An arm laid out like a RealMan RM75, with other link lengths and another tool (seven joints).
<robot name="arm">
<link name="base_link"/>
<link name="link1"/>
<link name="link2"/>
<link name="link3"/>
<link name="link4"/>
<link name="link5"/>
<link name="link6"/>
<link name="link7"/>
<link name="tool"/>
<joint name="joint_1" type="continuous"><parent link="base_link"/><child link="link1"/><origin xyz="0 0 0.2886"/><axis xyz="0 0 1"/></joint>
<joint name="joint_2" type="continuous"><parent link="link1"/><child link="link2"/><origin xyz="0 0 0"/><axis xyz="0 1 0"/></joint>
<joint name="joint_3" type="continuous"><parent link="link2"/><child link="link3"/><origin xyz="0 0 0.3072"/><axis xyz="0 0 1"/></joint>
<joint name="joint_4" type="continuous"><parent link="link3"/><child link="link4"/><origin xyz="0 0 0"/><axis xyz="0 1 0"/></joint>
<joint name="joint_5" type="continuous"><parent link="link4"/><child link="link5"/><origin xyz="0 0 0.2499"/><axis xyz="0 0 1"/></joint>
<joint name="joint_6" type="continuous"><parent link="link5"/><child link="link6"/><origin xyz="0 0 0"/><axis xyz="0 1 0"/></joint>
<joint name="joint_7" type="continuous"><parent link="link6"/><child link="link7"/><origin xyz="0 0 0.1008"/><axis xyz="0 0 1"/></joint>
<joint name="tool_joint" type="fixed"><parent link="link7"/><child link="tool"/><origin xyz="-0.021 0.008 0.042" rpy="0 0.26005 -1.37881"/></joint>
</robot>
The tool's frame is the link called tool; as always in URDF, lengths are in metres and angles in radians. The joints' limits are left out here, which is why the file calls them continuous.
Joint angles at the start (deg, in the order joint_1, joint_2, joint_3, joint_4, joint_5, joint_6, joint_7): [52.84 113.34 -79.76 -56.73 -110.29 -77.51 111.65]
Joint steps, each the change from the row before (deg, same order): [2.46 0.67 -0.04 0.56 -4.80 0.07 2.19]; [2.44 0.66 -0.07 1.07 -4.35 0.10 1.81]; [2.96 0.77 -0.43 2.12 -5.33 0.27 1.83]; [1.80 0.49 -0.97 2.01 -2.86 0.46 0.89]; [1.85 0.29 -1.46 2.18 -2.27 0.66 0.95]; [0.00 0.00 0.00 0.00 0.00 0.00 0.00]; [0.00 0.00 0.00 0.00 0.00 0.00 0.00]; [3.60 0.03 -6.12 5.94 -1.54 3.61 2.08]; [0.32 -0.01 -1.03 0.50 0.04 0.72 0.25]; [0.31 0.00 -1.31 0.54 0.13 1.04 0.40]
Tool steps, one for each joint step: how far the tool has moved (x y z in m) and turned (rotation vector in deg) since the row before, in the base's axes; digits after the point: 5 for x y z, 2 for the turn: [-0.00903 0.00436 -0.00834 0.70 -4.00 0.21]; [-0.00766 0.00410 -0.00855 0.65 -3.72 0.15]; [-0.00537 0.00479 -0.01208 0.77 -5.04 0.12]; [-0.00059 0.00165 -0.01053 0.11 -3.41 0.08]; [-0.00059 0.00146 -0.01010 0.11 -3.37 0.21]; [0.00000 0.00000 0.00000 0.00 0.00 0.00]; [0.00000 0.00000 0.00000 0.00 0.00 0.00]; [0.00484 0.00241 -0.02449 0.47 -6.61 0.52]; [0.00031 0.00016 -0.00295 0.22 -0.64 0.34]; [0.00044 0.00027 -0.00369 0.39 -0.63 0.38]
